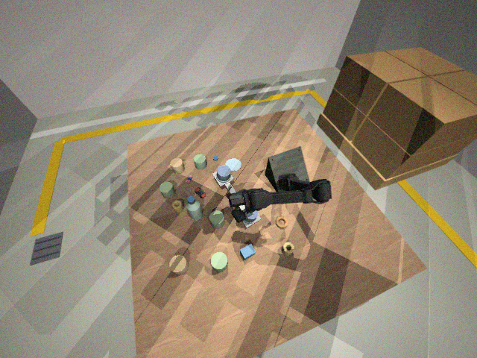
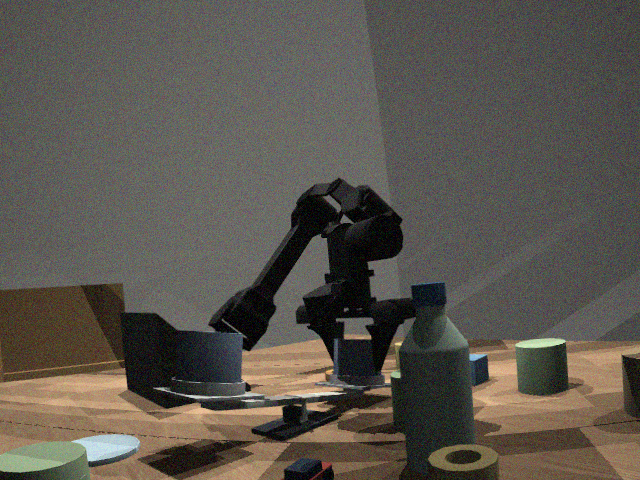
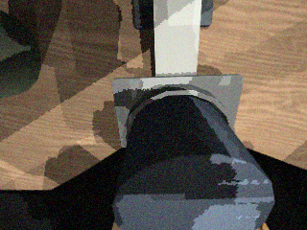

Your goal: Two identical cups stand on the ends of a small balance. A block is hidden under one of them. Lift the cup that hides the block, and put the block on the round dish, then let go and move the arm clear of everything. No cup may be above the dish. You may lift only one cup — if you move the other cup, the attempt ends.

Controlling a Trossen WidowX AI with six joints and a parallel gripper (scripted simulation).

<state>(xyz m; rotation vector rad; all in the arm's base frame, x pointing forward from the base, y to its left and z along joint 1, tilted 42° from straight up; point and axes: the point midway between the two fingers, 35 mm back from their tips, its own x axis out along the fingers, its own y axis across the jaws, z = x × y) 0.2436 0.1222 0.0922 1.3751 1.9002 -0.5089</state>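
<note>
My gripper tip is 130 mm to the left of the balance beam, 50 mm short of it and 10 mm above it. The rest, counted from my gripper tip: bottle 260 mm ahead, 80 mm to the right, 70 mm above; balance 130 mm to the right, 50 mm ahead, 20 mm below; blue-grey cup 20 mm to the left, 10 mm behind, 10 mm above.
</note>
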